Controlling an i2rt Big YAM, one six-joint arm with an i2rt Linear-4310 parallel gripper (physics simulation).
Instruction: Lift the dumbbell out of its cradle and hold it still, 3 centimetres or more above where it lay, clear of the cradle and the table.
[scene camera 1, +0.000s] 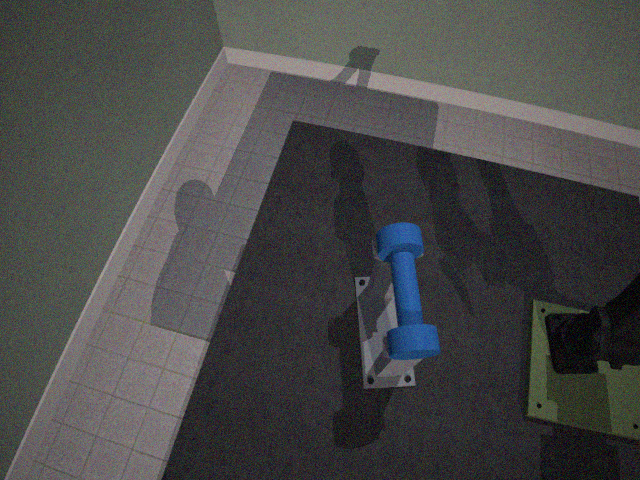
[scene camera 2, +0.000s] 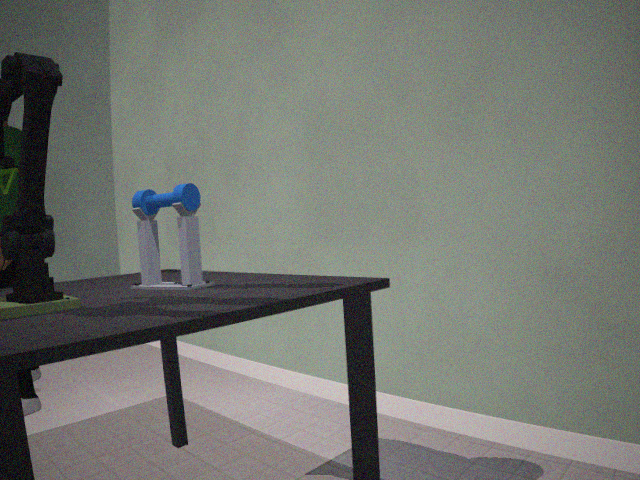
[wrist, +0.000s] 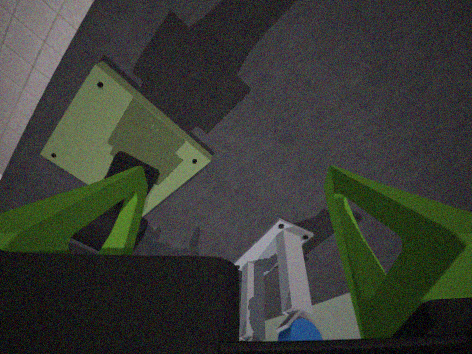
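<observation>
The blue dumbbell lies level across the two posts of the pale grey cradle, its round ends resting in the notched tops. In the wrist view one blue end shows at the bottom edge; the rest is hidden. My gripper is open, its green fingers wide apart with nothing between them. The cradle and dumbbell end show low in that view, between the fingers and nearer the right one. The dumbbell is apart from the fingers.
The arm's base plate is fixed to the dark table beside the cradle. The black arm rises from it. A person in green stands partly hidden behind the arm. Walls stand beyond the table.
</observation>
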